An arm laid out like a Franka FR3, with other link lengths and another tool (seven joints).
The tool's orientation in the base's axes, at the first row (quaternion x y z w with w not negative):
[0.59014 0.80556 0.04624 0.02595]
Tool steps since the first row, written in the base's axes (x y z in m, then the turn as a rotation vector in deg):
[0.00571 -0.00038 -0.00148 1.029 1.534 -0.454]
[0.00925 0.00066 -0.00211 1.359 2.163 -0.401]
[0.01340 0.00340 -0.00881 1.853 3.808 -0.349]
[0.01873 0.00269 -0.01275 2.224 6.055 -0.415]
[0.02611 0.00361 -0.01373 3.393 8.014 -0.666]
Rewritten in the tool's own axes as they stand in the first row. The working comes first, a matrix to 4 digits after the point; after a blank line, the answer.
The tool's axes in the first row as the columns of a matrix, in the base's axes (used below as rounded here):
[-0.3021 0.9484 0.0964]
[0.9532 0.2992 0.0439]
[0.0128 0.1051 -0.9944]

[-0.00211 0.00515 0.00201 1.146 1.387 0.618]
[-0.00219 0.00875 0.00302 1.646 1.894 0.625]
[-0.00092 0.01280 0.01020 3.066 2.860 0.693]
[-0.00326 0.01723 0.01460 5.094 3.877 0.893]
[-0.00462 0.02440 0.01633 6.605 5.546 1.341]

